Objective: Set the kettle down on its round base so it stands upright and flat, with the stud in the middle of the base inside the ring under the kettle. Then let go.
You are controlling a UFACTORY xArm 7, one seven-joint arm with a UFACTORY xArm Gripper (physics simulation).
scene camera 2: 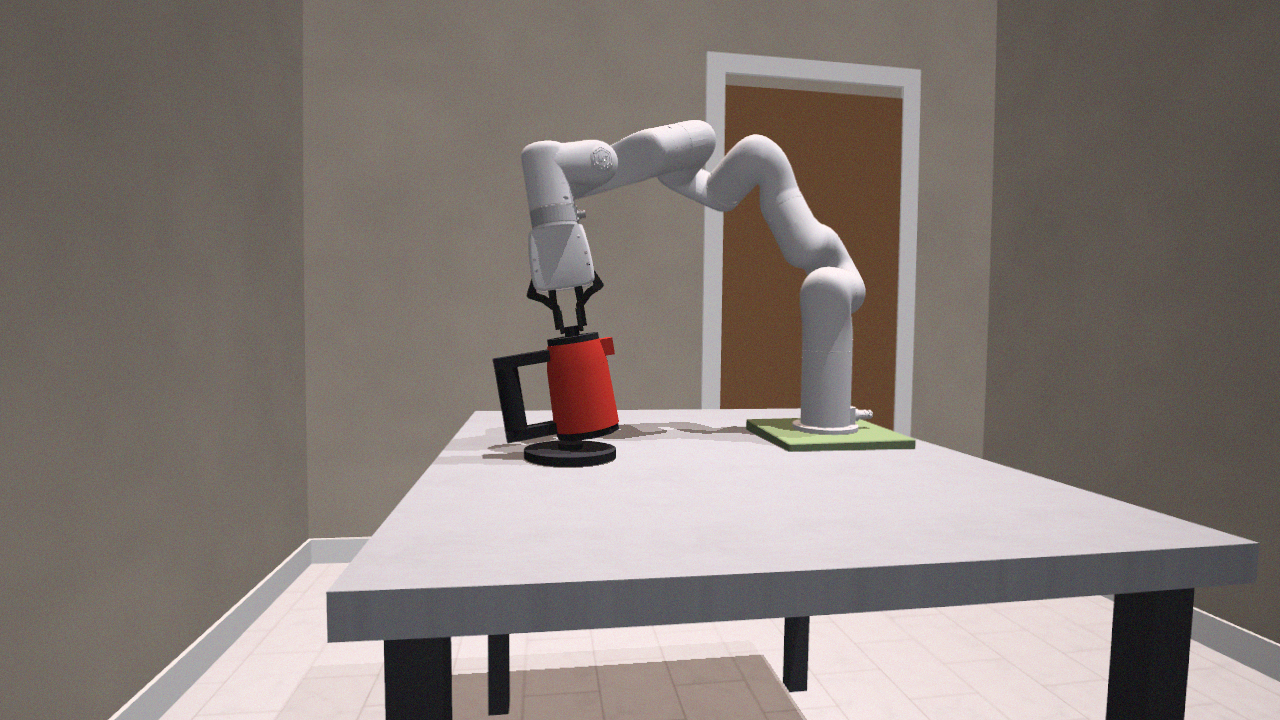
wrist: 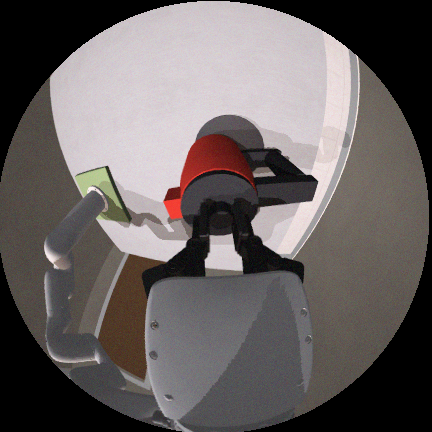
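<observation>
A red kettle (scene camera 2: 581,386) (wrist: 216,157) with a black handle and black lid hangs from my gripper (scene camera 2: 571,327) (wrist: 219,212), which is shut on the lid knob. In the scene view the kettle is tilted, its bottom swung to the right, low over the round black base (scene camera 2: 570,456) (wrist: 230,125). The kettle's bottom sits right of the base's middle there. Part of the stud (scene camera 2: 569,443) shows just under the kettle's lower left edge. In the wrist view the kettle covers the near part of the base and the stud. The ring under the kettle is hidden.
The base stands on the light grey table (scene camera 2: 716,510) (wrist: 150,75), near its left edge in the scene view. The arm's foot stands on a green board (scene camera 2: 778,436) (wrist: 114,194) at the right in the scene view. Shadows lie behind the kettle.
</observation>
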